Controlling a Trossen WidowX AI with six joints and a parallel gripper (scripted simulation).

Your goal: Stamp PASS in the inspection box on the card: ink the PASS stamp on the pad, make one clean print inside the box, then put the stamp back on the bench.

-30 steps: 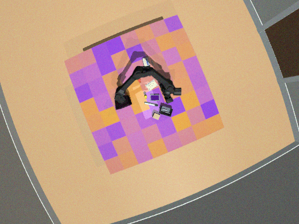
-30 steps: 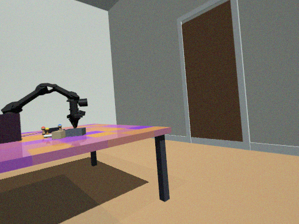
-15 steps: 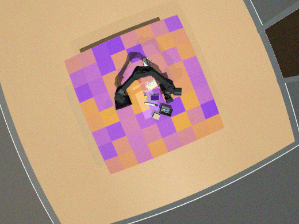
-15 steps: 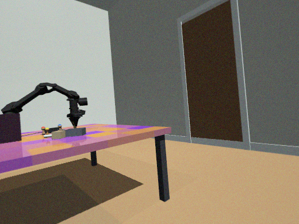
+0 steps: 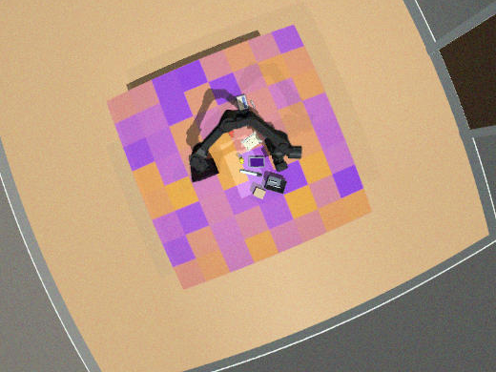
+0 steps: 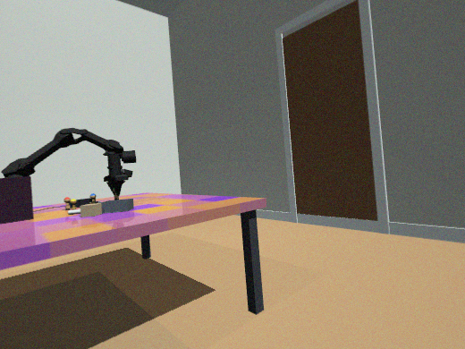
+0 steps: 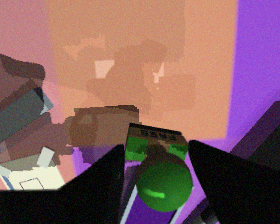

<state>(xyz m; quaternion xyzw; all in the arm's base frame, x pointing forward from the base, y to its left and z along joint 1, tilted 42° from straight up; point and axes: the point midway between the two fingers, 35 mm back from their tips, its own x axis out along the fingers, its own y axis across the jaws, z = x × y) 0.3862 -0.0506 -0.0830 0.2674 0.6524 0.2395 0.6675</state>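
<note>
Right now my gripper tip is 10 cm past the ink pad and 5 cm above it. The rest, counted from my gripper tip: green stamp (right at my gripper tip); white card (8 cm behind, 13 cm to the left, 6 cm below); grey ruler (15 cm to the left, 5 cm below).
</note>
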